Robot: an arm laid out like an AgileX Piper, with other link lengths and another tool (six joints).
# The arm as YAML. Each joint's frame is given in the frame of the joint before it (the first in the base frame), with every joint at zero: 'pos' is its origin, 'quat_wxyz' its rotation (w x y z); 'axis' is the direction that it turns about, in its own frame. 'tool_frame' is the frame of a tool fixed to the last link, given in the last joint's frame.
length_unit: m
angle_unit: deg
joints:
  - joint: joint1
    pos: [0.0, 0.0, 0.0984]
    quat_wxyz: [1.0, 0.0, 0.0, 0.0]
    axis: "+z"
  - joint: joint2
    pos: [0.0, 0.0, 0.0]
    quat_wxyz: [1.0, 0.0, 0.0, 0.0]
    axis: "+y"
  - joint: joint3
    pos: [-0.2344, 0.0, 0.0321]
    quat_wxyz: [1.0, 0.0, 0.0, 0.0]
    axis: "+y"
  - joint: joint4
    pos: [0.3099, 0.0, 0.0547]
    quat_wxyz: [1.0, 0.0, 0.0, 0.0]
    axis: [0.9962, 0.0, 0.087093]
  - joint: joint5
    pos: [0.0, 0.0, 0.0]
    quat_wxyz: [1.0, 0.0, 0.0, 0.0]
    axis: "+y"
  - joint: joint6
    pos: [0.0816, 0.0, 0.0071]
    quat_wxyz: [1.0, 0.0, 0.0, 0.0]
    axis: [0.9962, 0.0, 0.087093]
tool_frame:
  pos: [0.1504, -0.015, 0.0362]
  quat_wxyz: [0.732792, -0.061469, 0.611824, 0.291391]
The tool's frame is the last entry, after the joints.
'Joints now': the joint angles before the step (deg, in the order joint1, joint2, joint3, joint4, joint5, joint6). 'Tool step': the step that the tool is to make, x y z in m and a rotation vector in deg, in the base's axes. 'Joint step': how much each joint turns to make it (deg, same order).
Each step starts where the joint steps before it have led.
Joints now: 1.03 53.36 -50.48 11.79 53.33 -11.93
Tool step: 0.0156 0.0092 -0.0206 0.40 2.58 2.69
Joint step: -0.01 6.10 -1.62 2.77 -1.24 -3.85
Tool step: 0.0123 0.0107 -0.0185 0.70 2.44 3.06
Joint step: 0.00 5.61 -1.89 3.14 -0.38 -4.24
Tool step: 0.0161 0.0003 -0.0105 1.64 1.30 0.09
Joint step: -1.17 5.20 -2.65 2.91 -0.72 -2.30
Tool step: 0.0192 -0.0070 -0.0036 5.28 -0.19 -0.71
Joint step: -4.35 4.87 -2.50 8.70 -0.23 -6.51
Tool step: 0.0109 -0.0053 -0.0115 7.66 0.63 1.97
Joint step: -5.97 5.58 -1.43 12.57 3.46 -11.51
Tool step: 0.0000 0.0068 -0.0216 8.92 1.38 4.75
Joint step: -4.63 6.71 -0.13 11.55 6.38 -12.06
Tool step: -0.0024 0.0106 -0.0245 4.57 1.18 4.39
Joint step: -1.18 5.98 -0.22 4.84 3.70 -7.44
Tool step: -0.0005 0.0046 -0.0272 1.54 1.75 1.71
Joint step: 0.00 4.88 -0.20 1.54 0.37 -3.56
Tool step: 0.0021 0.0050 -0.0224 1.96 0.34 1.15
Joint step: 0.00 4.69 -0.26 2.75 0.00 -4.49
